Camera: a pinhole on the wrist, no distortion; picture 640 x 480 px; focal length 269.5 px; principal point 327.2 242.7 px. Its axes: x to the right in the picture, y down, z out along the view. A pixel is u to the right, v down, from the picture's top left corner.
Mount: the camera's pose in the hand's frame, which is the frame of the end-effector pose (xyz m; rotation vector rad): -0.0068 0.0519 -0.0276 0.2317 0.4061 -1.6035
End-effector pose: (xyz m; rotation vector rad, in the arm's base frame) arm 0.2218 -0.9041 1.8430 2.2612 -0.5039 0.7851
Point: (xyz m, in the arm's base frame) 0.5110 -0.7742 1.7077
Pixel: 599.7 354.1
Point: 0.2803 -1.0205 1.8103
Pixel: 245.7 289.7
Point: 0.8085 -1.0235 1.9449
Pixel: outside the picture
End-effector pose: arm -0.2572 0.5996 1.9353 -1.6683 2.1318 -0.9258
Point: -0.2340 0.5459 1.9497
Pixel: 513.0 407.4
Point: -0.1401 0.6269 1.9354
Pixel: 531.0 120.0
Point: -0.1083 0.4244 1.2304
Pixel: 71.7 203.0
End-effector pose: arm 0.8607 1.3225 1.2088 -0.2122 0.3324 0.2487
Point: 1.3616 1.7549 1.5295
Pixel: 106.3 438.1
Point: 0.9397 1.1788 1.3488
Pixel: 516.1 233.0
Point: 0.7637 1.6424 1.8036
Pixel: 107.6 73.7
